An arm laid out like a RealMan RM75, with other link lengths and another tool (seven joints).
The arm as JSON. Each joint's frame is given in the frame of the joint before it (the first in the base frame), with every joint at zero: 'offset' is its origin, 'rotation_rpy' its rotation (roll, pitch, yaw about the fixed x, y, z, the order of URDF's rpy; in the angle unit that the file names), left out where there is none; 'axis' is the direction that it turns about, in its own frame. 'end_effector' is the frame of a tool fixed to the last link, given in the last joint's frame.
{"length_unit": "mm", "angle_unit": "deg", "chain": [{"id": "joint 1", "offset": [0.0, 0.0, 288.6], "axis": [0.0, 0.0, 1.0]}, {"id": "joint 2", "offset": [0.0, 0.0, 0.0], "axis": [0.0, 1.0, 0.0]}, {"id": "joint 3", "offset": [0.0, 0.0, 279.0], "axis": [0.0, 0.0, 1.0]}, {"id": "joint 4", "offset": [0.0, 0.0, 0.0], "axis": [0.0, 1.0, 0.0]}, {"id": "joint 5", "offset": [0.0, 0.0, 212.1], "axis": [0.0, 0.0, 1.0]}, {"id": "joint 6", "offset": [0.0, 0.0, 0.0], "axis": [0.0, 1.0, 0.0]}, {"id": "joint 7", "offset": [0.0, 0.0, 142.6], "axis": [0.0, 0.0, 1.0]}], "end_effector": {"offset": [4.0, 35.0, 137.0], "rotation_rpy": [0.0, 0.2, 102.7]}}
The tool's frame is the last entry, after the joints.
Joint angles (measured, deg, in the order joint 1, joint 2, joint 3, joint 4, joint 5, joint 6, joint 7), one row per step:
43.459, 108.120, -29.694, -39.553, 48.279, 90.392, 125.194
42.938, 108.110, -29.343, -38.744, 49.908, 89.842, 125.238
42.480, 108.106, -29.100, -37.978, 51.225, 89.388, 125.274
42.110, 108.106, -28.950, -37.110, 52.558, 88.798, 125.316
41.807, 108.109, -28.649, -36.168, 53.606, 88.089, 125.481
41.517, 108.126, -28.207, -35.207, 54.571, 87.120, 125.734
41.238, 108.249, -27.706, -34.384, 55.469, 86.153, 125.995
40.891, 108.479, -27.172, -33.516, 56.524, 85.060, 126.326
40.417, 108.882, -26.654, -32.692, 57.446, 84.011, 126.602
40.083, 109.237, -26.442, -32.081, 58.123, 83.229, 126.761
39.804, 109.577, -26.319, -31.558, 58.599, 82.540, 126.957
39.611, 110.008, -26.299, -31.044, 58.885, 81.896, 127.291
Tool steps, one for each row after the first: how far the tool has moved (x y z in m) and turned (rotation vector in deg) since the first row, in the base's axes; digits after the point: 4 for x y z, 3 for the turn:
-0.0008, 0.0010, 0.0006, 0.883, 1.853, -0.770
-0.0009, 0.0014, 0.0007, 1.516, 3.377, -1.498
-0.0013, 0.0022, 0.0005, 2.148, 4.862, -2.232
-0.0006, 0.0033, 0.0001, 2.789, 6.246, -3.233
0.0011, 0.0054, 0.0004, 3.677, 7.608, -4.490
0.0026, 0.0076, 0.0005, 4.592, 8.956, -5.737
0.0044, 0.0097, 0.0001, 5.597, 10.535, -7.200
0.0071, 0.0103, -0.0020, 6.422, 12.069, -8.775
0.0090, 0.0102, -0.0047, 6.882, 13.101, -9.870
0.0109, 0.0098, -0.0077, 7.159, 13.897, -10.881
0.0123, 0.0086, -0.0125, 7.129, 14.604, -11.927

